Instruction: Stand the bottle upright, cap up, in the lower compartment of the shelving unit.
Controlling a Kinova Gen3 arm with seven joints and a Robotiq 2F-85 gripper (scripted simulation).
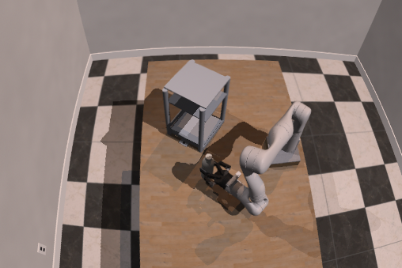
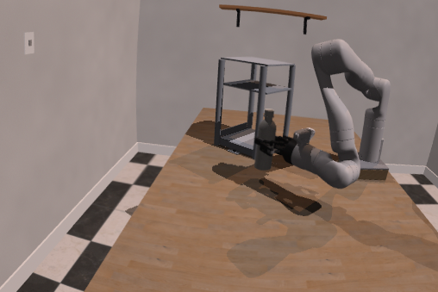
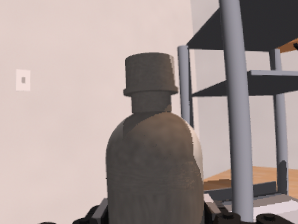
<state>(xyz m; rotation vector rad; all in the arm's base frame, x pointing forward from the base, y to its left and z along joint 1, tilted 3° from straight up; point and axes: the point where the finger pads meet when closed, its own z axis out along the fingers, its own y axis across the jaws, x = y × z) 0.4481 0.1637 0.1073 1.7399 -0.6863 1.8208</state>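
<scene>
My hand is 31 cm to the left of the shelving unit, 5 cm short of it and 4 cm below it. Round my hand: white bottle: 3 cm above.
</scene>
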